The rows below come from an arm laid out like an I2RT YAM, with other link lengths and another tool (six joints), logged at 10 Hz.
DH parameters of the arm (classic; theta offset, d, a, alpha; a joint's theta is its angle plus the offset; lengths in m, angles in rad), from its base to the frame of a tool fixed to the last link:
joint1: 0 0.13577 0.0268 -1.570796
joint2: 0 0 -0.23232 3.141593
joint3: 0.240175 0 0.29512 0
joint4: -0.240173 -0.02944 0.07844 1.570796
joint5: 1.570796 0.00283 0 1.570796
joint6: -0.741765 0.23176 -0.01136 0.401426
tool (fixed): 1.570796 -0.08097 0 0
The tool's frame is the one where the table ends.
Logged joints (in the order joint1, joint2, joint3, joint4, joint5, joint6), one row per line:
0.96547 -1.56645 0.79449 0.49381 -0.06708 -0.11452
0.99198 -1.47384 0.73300 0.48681 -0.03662 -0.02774
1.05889 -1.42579 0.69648 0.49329 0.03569 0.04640
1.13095 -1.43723 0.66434 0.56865 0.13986 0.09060
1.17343 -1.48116 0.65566 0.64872 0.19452 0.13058
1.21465 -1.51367 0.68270 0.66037 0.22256 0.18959
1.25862 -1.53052 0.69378 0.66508 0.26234 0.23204
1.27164 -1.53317 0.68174 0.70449 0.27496 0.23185
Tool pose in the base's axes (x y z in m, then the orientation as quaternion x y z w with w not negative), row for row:
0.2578 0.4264 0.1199 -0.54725 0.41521 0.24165 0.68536
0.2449 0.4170 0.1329 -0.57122 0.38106 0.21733 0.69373
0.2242 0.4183 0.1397 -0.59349 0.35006 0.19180 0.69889
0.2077 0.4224 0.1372 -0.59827 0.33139 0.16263 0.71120
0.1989 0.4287 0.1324 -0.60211 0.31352 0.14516 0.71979
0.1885 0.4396 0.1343 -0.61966 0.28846 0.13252 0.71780
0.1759 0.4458 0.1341 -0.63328 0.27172 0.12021 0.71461
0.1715 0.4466 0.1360 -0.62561 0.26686 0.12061 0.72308
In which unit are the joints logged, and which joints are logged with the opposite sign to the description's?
The joints are logged in radians. Opposite sign: joint2, joint6.
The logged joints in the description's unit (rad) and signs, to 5 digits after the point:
0.96547 1.56645 0.79449 0.49381 -0.06708 0.11452
0.99198 1.47384 0.73300 0.48681 -0.03662 0.02774
1.05889 1.42579 0.69648 0.49329 0.03569 -0.04640
1.13095 1.43723 0.66434 0.56865 0.13986 -0.09060
1.17343 1.48116 0.65566 0.64872 0.19452 -0.13058
1.21465 1.51367 0.68270 0.66037 0.22256 -0.18959
1.25862 1.53052 0.69378 0.66508 0.26234 -0.23204
1.27164 1.53317 0.68174 0.70449 0.27496 -0.23185

